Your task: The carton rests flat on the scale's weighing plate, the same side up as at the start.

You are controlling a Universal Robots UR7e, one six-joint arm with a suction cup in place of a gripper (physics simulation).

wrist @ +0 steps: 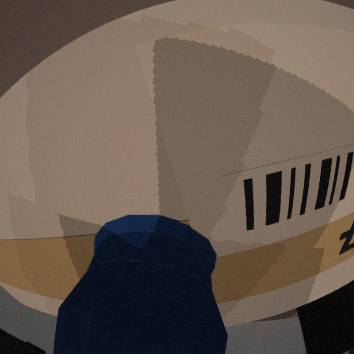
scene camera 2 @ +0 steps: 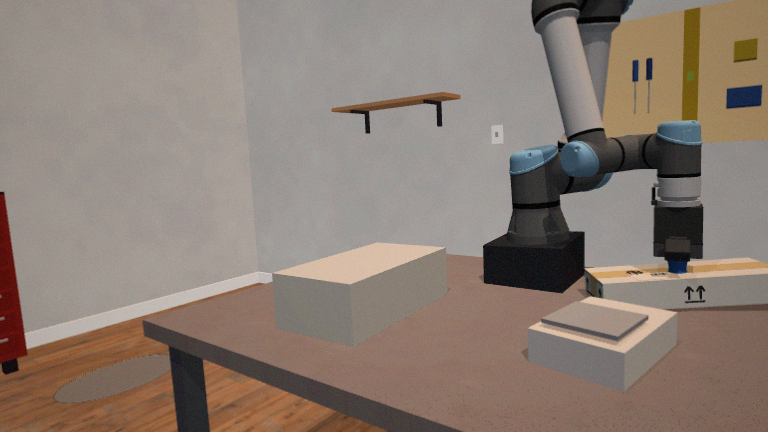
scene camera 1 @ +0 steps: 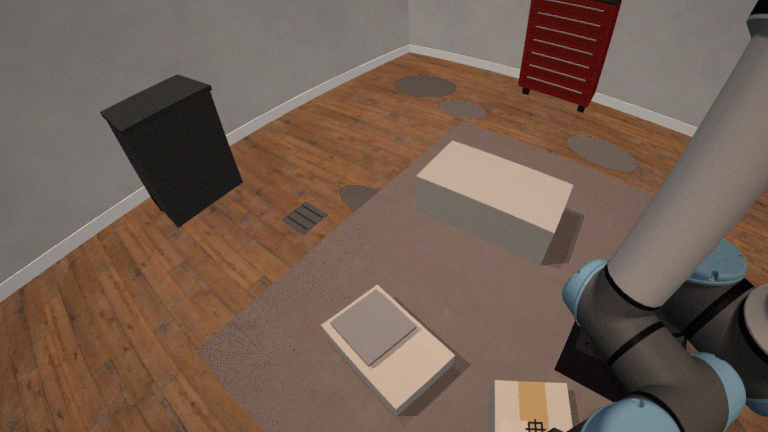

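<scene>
The carton is long, off-white, with a tan tape strip, a barcode label and two up arrows on its side. It lies flat on the table behind the scale, taped face up. My gripper, a blue suction cup, points down and touches the carton's top on the tape strip; I take its suction as holding. The arm hides part of the carton in scene camera 1. The scale is a low off-white block. Its grey weighing plate bears nothing.
A large off-white block stands on the same table, apart from the scale. The arm's black base stands between that block and the carton. A wooden shelf hangs on the wall.
</scene>
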